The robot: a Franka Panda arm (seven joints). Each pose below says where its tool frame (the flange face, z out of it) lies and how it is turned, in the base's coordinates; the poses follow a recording.
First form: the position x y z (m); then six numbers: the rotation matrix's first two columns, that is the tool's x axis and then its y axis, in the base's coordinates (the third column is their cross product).
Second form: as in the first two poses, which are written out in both.
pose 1, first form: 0.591, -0.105, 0.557, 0.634, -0.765, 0.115, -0.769, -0.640, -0.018
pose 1, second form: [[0.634, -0.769, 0.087, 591], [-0.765, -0.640, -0.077, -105], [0.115, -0.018, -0.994, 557], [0, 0, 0, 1]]
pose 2, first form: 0.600, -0.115, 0.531, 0.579, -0.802, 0.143, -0.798, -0.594, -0.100
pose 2, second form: [[0.579, -0.798, 0.165, 600], [-0.802, -0.594, -0.056, -115], [0.143, -0.100, -0.984, 531], [0, 0, 0, 1]]
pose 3, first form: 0.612, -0.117, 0.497, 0.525, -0.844, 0.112, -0.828, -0.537, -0.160
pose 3, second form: [[0.525, -0.828, 0.195, 612], [-0.844, -0.537, -0.009, -117], [0.112, -0.160, -0.981, 497], [0, 0, 0, 1]]
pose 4, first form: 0.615, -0.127, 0.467, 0.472, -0.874, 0.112, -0.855, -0.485, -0.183
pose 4, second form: [[0.472, -0.855, 0.214, 615], [-0.874, -0.485, -0.009, -127], [0.112, -0.183, -0.976, 467], [0, 0, 0, 1]]
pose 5, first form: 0.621, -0.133, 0.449, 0.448, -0.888, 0.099, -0.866, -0.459, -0.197
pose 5, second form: [[0.448, -0.866, 0.220, 621], [-0.888, -0.459, 0.003, -133], [0.099, -0.197, -0.975, 449], [0, 0, 0, 1]]
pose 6, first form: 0.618, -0.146, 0.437, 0.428, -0.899, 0.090, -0.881, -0.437, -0.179
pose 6, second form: [[0.428, -0.881, 0.200, 618], [-0.899, -0.437, -0.003, -146], [0.090, -0.179, -0.979, 437], [0, 0, 0, 1]]
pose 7, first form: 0.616, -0.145, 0.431, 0.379, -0.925, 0.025, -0.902, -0.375, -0.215
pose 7, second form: [[0.379, -0.902, 0.208, 616], [-0.925, -0.375, 0.059, -145], [0.025, -0.215, -0.976, 431], [0, 0, 0, 1]]
